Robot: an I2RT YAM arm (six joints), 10 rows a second.
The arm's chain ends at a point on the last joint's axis. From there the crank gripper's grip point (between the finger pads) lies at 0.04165 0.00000 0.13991 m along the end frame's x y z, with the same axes.
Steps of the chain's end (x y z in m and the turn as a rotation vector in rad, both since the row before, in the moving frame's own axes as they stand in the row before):
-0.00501, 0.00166, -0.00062, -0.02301, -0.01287, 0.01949
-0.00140, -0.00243, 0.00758, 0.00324, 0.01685, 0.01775
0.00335, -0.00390, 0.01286, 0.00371, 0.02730, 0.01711
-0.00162, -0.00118, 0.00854, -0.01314, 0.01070, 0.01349
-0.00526, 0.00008, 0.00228, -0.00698, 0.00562, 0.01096
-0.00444, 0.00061, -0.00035, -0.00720, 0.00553, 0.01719
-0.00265, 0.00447, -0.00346, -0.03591, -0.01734, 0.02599
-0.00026, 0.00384, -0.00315, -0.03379, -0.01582, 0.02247
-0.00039, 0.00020, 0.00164, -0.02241, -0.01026, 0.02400
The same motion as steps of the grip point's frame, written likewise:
-0.00685, 0.00568, -0.00014, -0.02301, -0.01287, 0.01949
0.00095, -0.00212, 0.00686, 0.00324, 0.01685, 0.01775
0.00715, -0.00367, 0.01167, 0.00371, 0.02730, 0.01711
-0.00014, 0.00123, 0.00807, -0.01314, 0.01070, 0.01349
-0.00448, 0.00152, 0.00204, -0.00698, 0.00562, 0.01096
-0.00368, 0.00234, -0.00059, -0.00720, 0.00553, 0.01719
-0.00516, 0.01056, -0.00287, -0.03591, -0.01734, 0.02599
-0.00254, 0.00949, -0.00260, -0.03379, -0.01582, 0.02247
-0.00188, 0.00432, 0.00201, -0.02241, -0.01026, 0.02400

